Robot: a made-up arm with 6 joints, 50 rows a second.
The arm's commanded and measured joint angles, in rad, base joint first. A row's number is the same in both.
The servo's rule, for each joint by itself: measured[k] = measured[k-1] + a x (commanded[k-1-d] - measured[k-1]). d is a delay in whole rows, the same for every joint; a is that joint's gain. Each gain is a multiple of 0.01, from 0.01 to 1. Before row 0 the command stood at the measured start. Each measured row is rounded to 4 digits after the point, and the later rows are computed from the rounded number. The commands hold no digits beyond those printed.
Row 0, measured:
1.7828, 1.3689, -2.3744, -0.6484, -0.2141, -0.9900
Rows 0 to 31, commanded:
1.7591, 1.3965, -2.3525, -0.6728, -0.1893, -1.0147
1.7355, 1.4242, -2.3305, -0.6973, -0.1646, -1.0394
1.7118, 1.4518, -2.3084, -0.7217, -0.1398, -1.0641
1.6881, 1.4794, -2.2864, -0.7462, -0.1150, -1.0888
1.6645, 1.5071, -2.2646, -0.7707, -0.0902, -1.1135
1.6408, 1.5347, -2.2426, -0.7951, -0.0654, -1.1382
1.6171, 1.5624, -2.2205, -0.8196, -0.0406, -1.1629
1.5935, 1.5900, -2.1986, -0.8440, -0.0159, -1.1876
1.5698, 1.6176, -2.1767, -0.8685, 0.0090, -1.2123
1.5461, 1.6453, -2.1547, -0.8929, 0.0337, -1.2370
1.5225, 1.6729, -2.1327, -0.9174, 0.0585, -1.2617
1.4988, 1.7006, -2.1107, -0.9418, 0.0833, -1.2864
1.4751, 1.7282, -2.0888, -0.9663, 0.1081, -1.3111
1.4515, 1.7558, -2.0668, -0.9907, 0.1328, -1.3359
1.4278, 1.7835, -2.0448, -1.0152, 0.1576, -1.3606
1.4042, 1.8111, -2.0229, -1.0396, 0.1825, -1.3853
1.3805, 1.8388, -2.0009, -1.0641, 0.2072, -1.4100
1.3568, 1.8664, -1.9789, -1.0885, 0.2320, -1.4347
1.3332, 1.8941, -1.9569, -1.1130, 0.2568, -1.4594
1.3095, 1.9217, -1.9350, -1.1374, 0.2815, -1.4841
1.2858, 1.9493, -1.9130, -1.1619, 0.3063, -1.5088
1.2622, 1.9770, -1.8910, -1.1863, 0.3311, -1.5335
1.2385, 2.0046, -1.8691, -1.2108, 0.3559, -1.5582
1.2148, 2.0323, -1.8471, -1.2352, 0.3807, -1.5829
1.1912, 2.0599, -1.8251, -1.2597, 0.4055, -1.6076
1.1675, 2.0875, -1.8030, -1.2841, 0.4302, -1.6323
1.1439, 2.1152, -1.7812, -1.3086, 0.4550, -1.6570
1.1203, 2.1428, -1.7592, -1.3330, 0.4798, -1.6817
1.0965, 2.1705, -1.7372, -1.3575, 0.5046, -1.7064
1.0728, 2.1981, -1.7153, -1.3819, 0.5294, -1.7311
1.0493, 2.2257, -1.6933, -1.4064, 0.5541, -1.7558
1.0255, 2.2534, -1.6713, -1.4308, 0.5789, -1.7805
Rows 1 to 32, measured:
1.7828, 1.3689, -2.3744, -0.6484, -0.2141, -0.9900
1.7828, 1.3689, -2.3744, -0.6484, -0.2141, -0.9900
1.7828, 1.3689, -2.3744, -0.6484, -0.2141, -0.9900
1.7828, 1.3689, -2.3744, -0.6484, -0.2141, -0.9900
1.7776, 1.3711, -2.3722, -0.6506, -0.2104, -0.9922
1.7683, 1.3753, -2.3680, -0.6548, -0.2035, -0.9964
1.7559, 1.3814, -2.3620, -0.6608, -0.1939, -1.0025
1.7410, 1.3892, -2.3544, -0.6685, -0.1821, -1.0103
1.7242, 1.3986, -2.3454, -0.6777, -0.1683, -1.0196
1.7059, 1.4095, -2.3351, -0.6883, -0.1529, -1.0303
1.6864, 1.4217, -2.3236, -0.7001, -0.1361, -1.0422
1.6660, 1.4352, -2.3111, -0.7131, -0.1181, -1.0553
1.6448, 1.4498, -2.2977, -0.7271, -0.0990, -1.0694
1.6231, 1.4654, -2.2834, -0.7420, -0.0791, -1.0845
1.6010, 1.4820, -2.2683, -0.7578, -0.0585, -1.1004
1.5785, 1.4995, -2.2525, -0.7744, -0.0372, -1.1171
1.5558, 1.5178, -2.2361, -0.7917, -0.0154, -1.1346
1.5329, 1.5368, -2.2192, -0.8096, 0.0068, -1.1527
1.5098, 1.5565, -2.2018, -0.8281, 0.0294, -1.1714
1.4866, 1.5769, -2.1839, -0.8471, 0.0524, -1.1907
1.4633, 1.5979, -2.1656, -0.8666, 0.0756, -1.2104
1.4399, 1.6194, -2.1469, -0.8866, 0.0991, -1.2306
1.4164, 1.6414, -2.1279, -0.9070, 0.1228, -1.2512
1.3929, 1.6638, -2.1086, -0.9277, 0.1466, -1.2722
1.3693, 1.6866, -2.0890, -0.9488, 0.1706, -1.2935
1.3457, 1.7098, -2.0692, -0.9702, 0.1947, -1.3151
1.3221, 1.7334, -2.0492, -0.9919, 0.2189, -1.3370
1.2985, 1.7573, -2.0290, -1.0138, 0.2432, -1.3591
1.2749, 1.7815, -2.0086, -1.0359, 0.2675, -1.3815
1.2513, 1.8060, -1.9880, -1.0582, 0.2919, -1.4041
1.2277, 1.8307, -1.9673, -1.0807, 0.3164, -1.4269
1.2041, 1.8557, -1.9465, -1.1034, 0.3409, -1.4498
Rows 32 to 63, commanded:
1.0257, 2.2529, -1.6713, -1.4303, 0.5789, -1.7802
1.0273, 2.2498, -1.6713, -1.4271, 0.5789, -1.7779
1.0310, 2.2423, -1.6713, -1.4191, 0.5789, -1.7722
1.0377, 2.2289, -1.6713, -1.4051, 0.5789, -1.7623
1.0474, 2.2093, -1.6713, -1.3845, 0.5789, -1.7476
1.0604, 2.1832, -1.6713, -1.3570, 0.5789, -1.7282
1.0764, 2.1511, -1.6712, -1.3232, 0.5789, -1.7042
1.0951, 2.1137, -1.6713, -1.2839, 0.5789, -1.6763
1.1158, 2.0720, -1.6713, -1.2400, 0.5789, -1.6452
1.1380, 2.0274, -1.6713, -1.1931, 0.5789, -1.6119
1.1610, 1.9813, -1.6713, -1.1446, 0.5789, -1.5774
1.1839, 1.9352, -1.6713, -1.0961, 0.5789, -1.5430
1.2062, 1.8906, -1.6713, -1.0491, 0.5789, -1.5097
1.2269, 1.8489, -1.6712, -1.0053, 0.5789, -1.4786
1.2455, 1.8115, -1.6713, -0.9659, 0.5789, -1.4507
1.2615, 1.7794, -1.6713, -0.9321, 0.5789, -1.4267
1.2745, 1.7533, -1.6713, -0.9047, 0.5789, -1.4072
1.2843, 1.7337, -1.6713, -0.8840, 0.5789, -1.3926
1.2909, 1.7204, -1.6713, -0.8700, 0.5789, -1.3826
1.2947, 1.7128, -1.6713, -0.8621, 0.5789, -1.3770
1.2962, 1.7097, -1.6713, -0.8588, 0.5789, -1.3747
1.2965, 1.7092, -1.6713, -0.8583, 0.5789, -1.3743
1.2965, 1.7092, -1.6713, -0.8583, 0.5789, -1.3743
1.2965, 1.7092, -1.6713, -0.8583, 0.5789, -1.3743
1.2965, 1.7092, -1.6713, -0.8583, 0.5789, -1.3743
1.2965, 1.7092, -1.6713, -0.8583, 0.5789, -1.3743
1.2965, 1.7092, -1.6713, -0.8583, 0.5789, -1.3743
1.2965, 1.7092, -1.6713, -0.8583, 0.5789, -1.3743
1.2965, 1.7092, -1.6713, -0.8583, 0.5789, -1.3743
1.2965, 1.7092, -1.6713, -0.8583, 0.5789, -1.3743
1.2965, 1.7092, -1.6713, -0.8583, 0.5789, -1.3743
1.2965, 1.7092, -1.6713, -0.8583, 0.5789, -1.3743
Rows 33 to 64, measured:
1.1804, 1.8809, -1.9256, -1.1263, 0.3655, -1.4729
1.1567, 1.9063, -1.9046, -1.1493, 0.3901, -1.4961
1.1331, 1.9319, -1.8835, -1.1724, 0.4147, -1.5195
1.1094, 1.9576, -1.8623, -1.1957, 0.4393, -1.5430
1.0910, 1.9812, -1.8432, -1.2168, 0.4602, -1.5643
1.0770, 2.0027, -1.8260, -1.2357, 0.4780, -1.5835
1.0669, 2.0219, -1.8105, -1.2522, 0.4931, -1.6005
1.0605, 2.0385, -1.7966, -1.2660, 0.5060, -1.6151
1.0576, 2.0522, -1.7841, -1.2767, 0.5169, -1.6270
1.0582, 2.0627, -1.7728, -1.2839, 0.5262, -1.6361
1.0622, 2.0698, -1.7626, -1.2874, 0.5341, -1.6422
1.0694, 2.0733, -1.7535, -1.2871, 0.5408, -1.6453
1.0796, 2.0732, -1.7453, -1.2829, 0.5465, -1.6453
1.0924, 2.0695, -1.7379, -1.2748, 0.5514, -1.6423
1.1075, 2.0624, -1.7312, -1.2631, 0.5555, -1.6365
1.1243, 2.0522, -1.7252, -1.2481, 0.5590, -1.6281
1.1423, 2.0393, -1.7198, -1.2302, 0.5620, -1.6174
1.1609, 2.0241, -1.7149, -1.2100, 0.5645, -1.6049
1.1795, 2.0071, -1.7105, -1.1880, 0.5667, -1.5910
1.1975, 1.9889, -1.7066, -1.1650, 0.5685, -1.5762
1.2144, 1.9701, -1.7031, -1.1416, 0.5701, -1.5610
1.2298, 1.9512, -1.6999, -1.1184, 0.5714, -1.5458
1.2432, 1.9327, -1.6970, -1.0960, 0.5725, -1.5311
1.2545, 1.9151, -1.6944, -1.0749, 0.5735, -1.5172
1.2637, 1.8987, -1.6921, -1.0555, 0.5743, -1.5044
1.2709, 1.8835, -1.6900, -1.0378, 0.5750, -1.4927
1.2765, 1.8696, -1.6881, -1.0216, 0.5756, -1.4820
1.2809, 1.8568, -1.6864, -1.0069, 0.5761, -1.4723
1.2843, 1.8450, -1.6849, -0.9935, 0.5765, -1.4635
1.2870, 1.8341, -1.6835, -0.9813, 0.5769, -1.4555
1.2891, 1.8241, -1.6823, -0.9702, 0.5772, -1.4482
1.2907, 1.8149, -1.6812, -0.9601, 0.5775, -1.4415

